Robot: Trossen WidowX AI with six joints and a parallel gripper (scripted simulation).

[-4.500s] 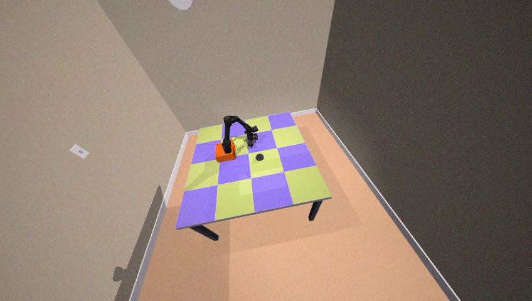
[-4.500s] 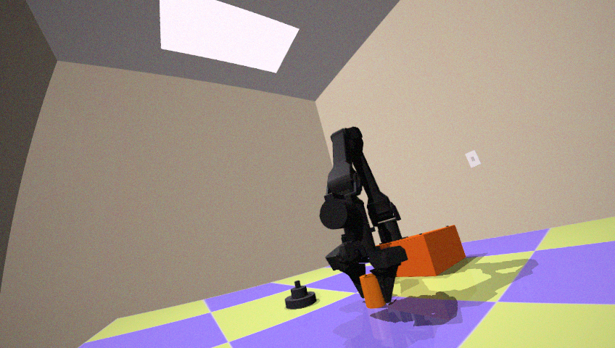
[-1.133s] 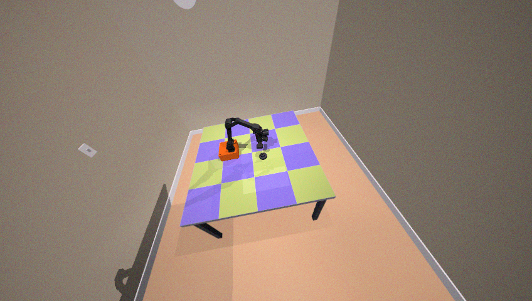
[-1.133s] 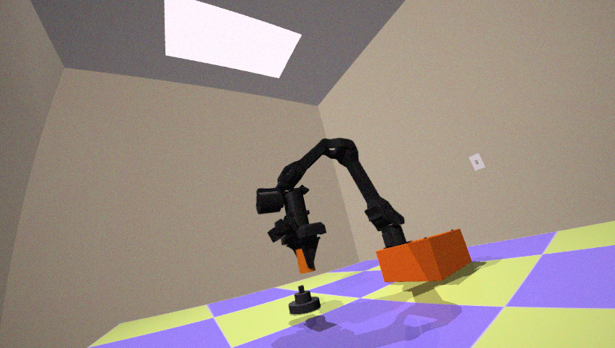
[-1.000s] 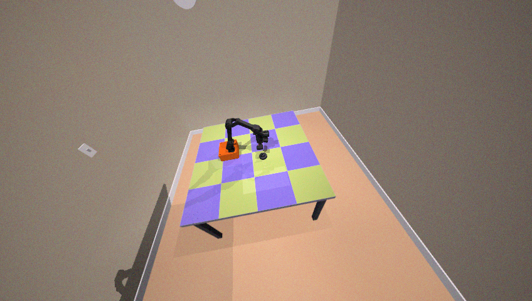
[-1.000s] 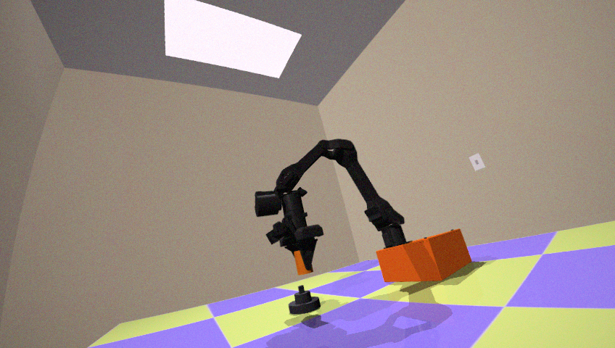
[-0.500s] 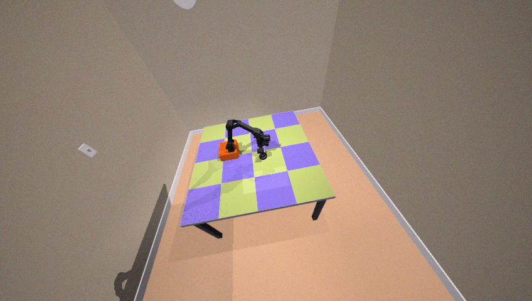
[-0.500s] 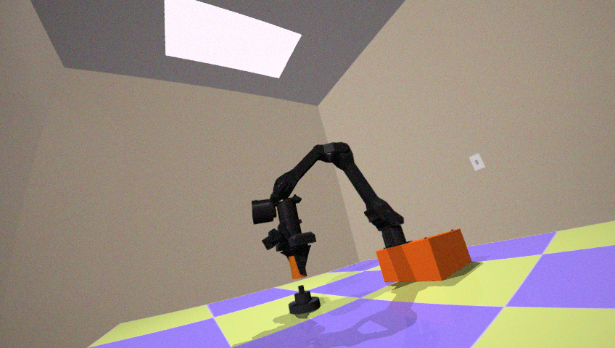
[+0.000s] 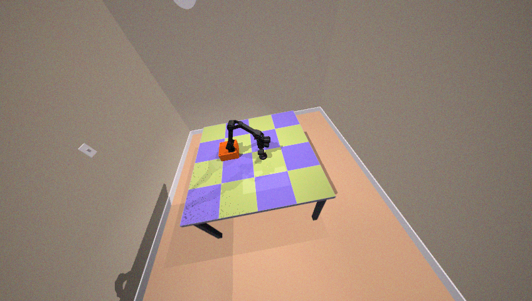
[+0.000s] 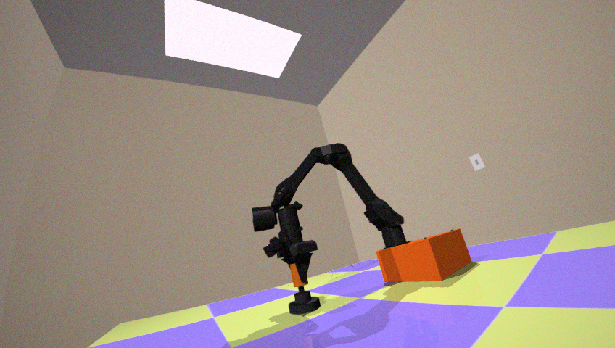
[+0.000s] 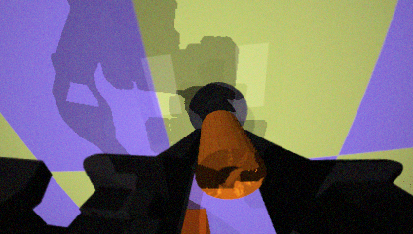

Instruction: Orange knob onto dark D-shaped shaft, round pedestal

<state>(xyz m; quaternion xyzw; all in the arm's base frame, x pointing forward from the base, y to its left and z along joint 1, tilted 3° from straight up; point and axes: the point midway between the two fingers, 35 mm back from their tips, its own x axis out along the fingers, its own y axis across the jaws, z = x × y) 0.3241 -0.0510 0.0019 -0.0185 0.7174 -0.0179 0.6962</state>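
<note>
Now: gripper tip 20 mm below the orange knob. Also, from my gripper tip: pedestal: 40 mm below.
</note>
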